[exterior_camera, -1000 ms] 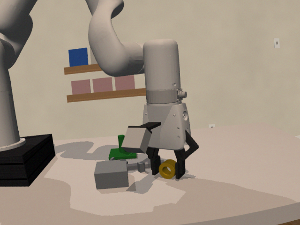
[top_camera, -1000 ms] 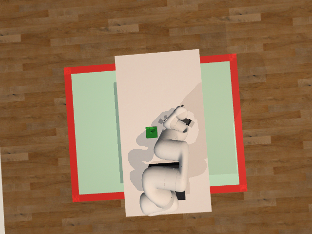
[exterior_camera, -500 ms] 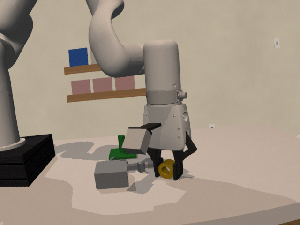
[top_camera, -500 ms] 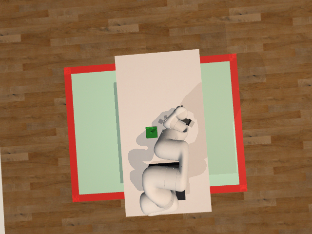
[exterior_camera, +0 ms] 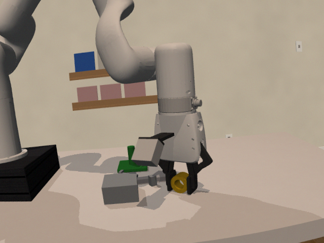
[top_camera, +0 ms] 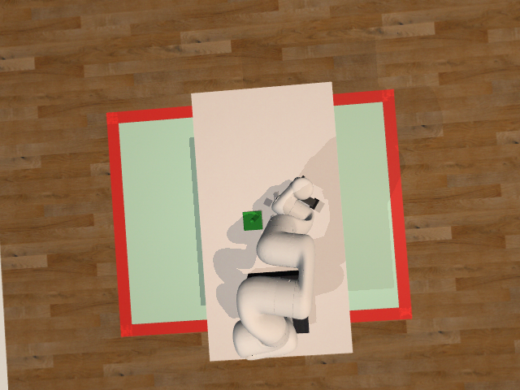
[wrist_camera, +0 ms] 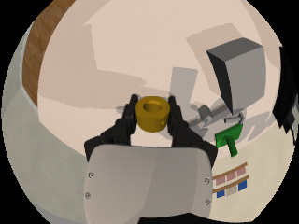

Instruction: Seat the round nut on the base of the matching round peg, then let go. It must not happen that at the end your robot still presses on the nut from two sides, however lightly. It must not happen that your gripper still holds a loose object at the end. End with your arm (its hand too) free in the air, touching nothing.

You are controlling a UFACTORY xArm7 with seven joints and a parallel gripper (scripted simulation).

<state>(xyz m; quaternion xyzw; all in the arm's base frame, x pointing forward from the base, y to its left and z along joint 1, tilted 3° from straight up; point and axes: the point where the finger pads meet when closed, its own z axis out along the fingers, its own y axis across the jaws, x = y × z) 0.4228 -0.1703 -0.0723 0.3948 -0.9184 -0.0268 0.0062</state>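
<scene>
Right now my hand is 60 mm to the right of the small grey piece, 50 mm past it and 10 mm above it. Round my hand: thin grey handle 80 mm to the left, 70 mm behind, 20 mm below; grey block 130 mm behind, 20 mm to the left.
</scene>
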